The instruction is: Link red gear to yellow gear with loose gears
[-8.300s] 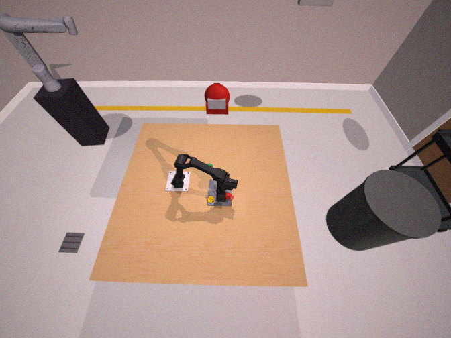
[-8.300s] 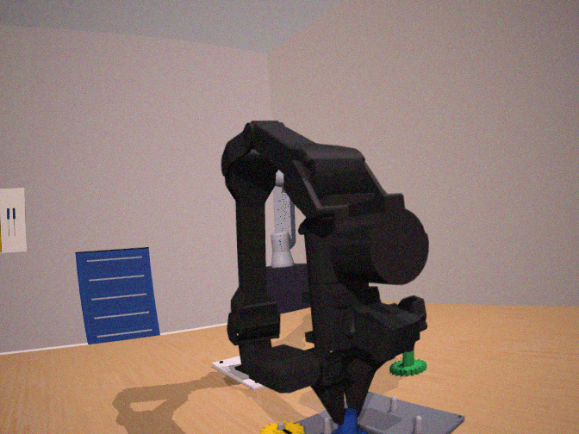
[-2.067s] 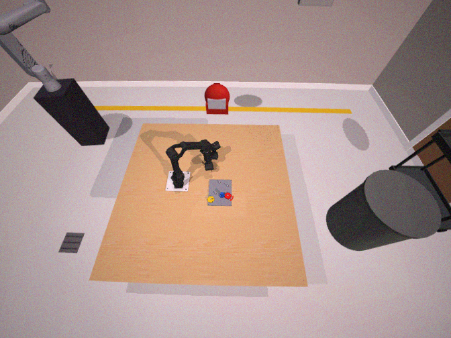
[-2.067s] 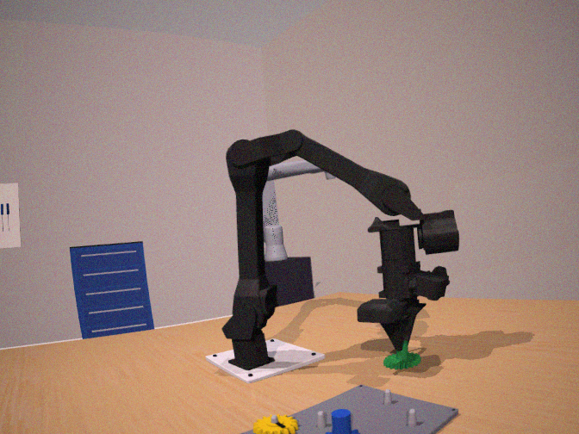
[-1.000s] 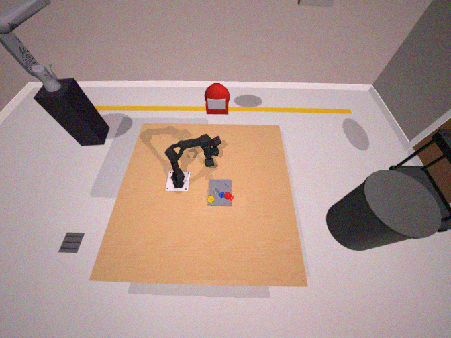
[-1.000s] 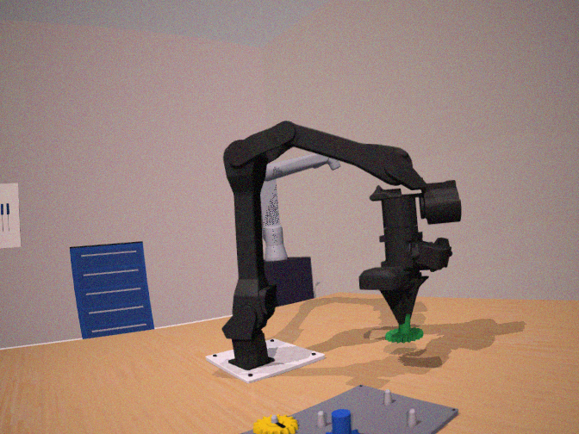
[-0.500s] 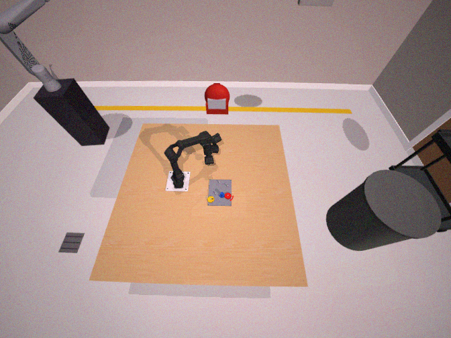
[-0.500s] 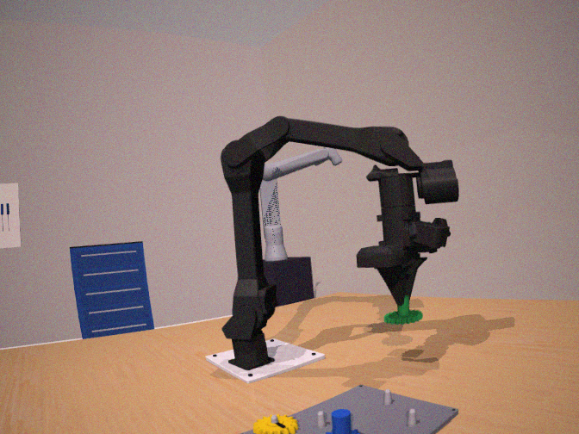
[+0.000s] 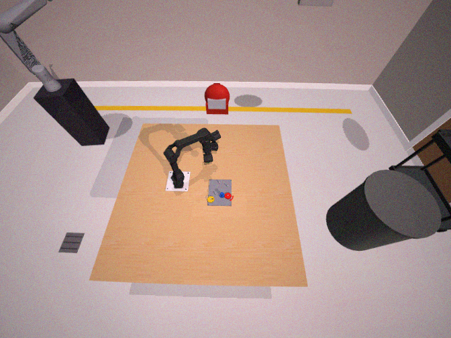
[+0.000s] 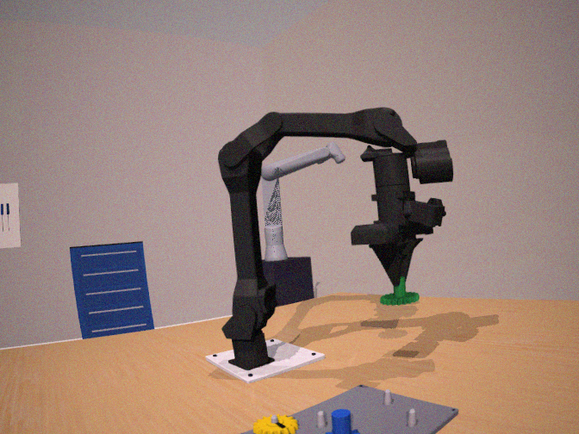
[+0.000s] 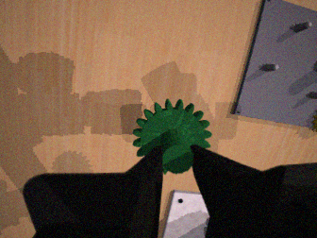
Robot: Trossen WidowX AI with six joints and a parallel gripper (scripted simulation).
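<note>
My gripper tip is 250 mm to the left of the blue gear, 120 mm above it and 90 mm short of it. Round my gripper tip: green gear (10 mm below); yellow gear (280 mm to the right, 130 mm below); red gear (260 mm to the right, 130 mm below, 130 mm ahead).
</note>
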